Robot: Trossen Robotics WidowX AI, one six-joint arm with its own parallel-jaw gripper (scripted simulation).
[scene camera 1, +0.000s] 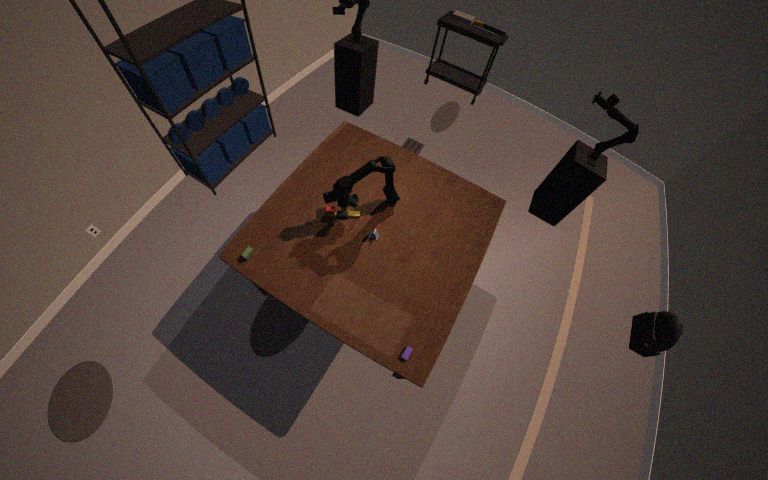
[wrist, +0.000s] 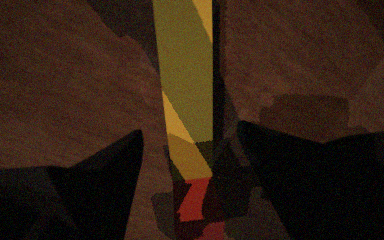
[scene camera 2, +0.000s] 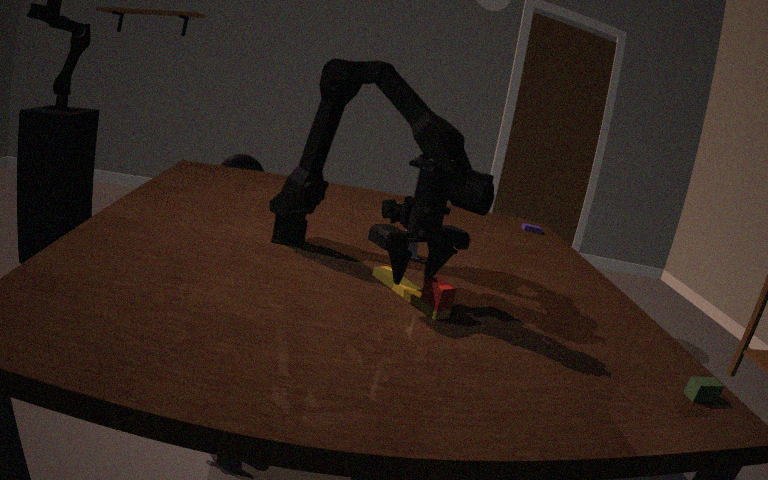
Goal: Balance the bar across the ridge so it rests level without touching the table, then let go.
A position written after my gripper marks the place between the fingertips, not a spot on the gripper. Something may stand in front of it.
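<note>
My gripper [scene camera 2: 411,282] is open and holds nothing, and I can see it in the wrist view [wrist: 190,131] as well. There is also a yellow bar [wrist: 185,45].
</note>
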